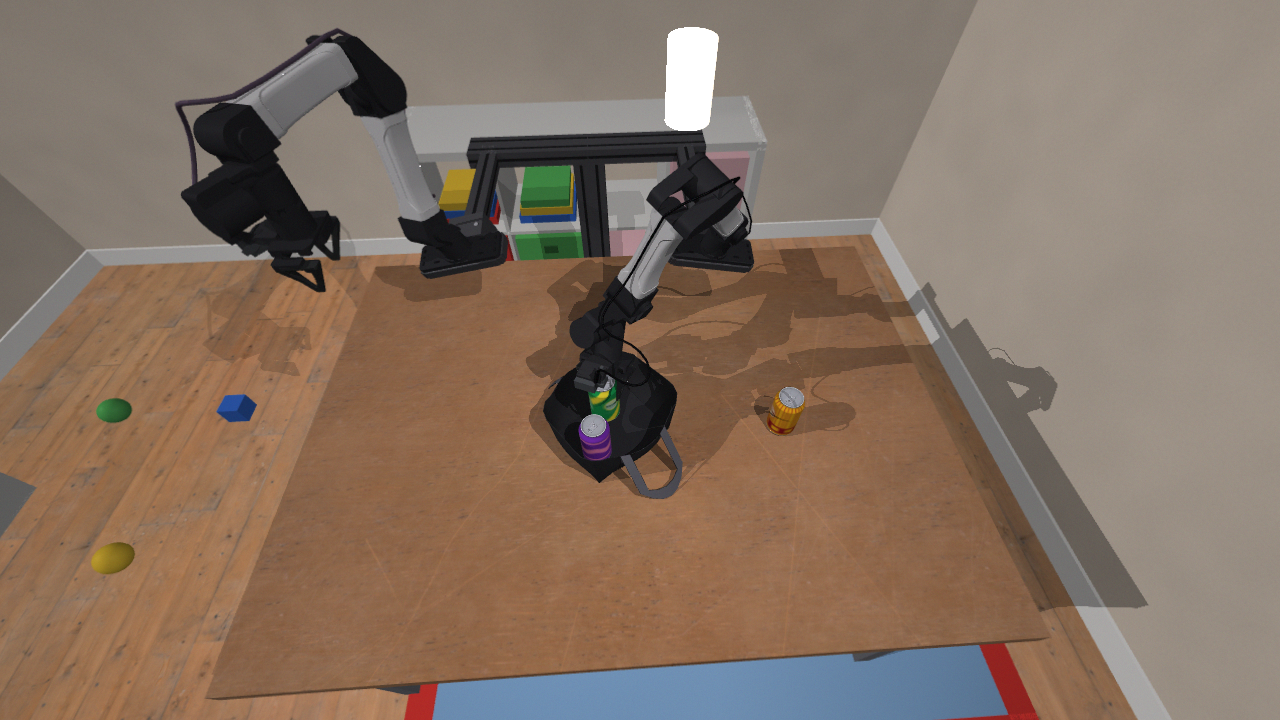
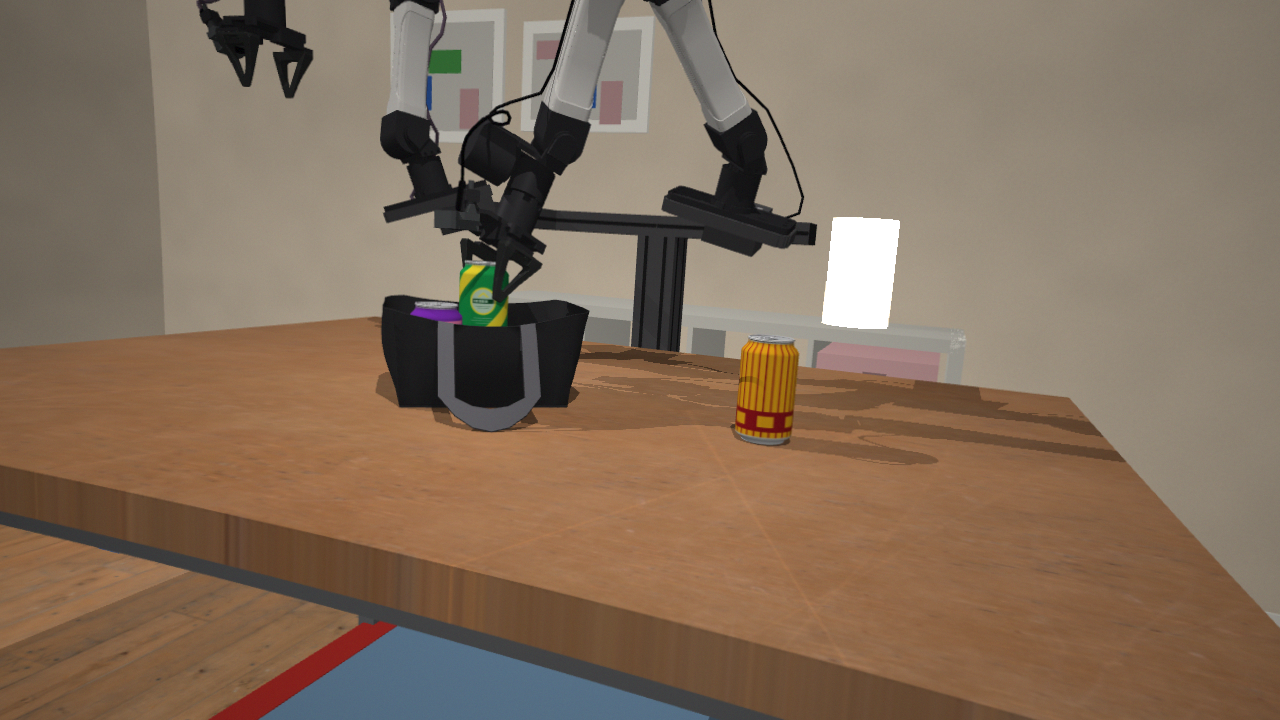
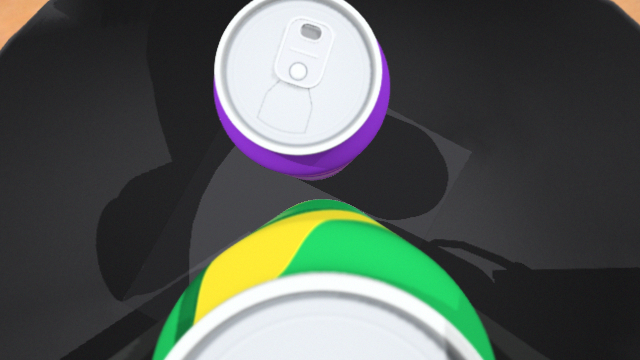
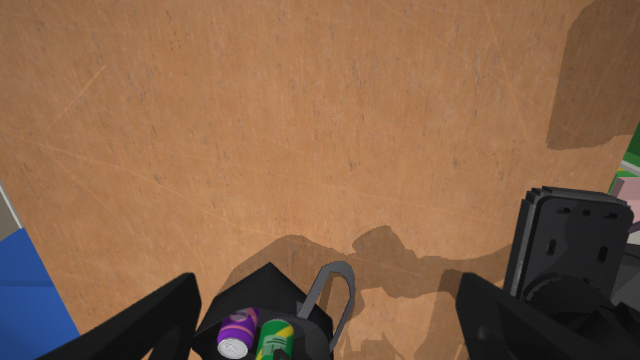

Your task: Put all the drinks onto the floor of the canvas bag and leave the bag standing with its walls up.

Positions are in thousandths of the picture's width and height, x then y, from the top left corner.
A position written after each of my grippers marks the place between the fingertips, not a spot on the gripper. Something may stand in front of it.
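My left gripper (image 2: 376,415) is visible to me, and I find the same gripper again in image 3 (image 3: 504,851). My right gripper (image 2: 210,128) appears in image 1 (image 1: 257,383) too, as well as in image 4 (image 4: 512,801). There is also a black canvas bag (image 2: 416,502). I can see the bag in image 1 (image 1: 443,560) and also in image 3 (image 3: 834,640).
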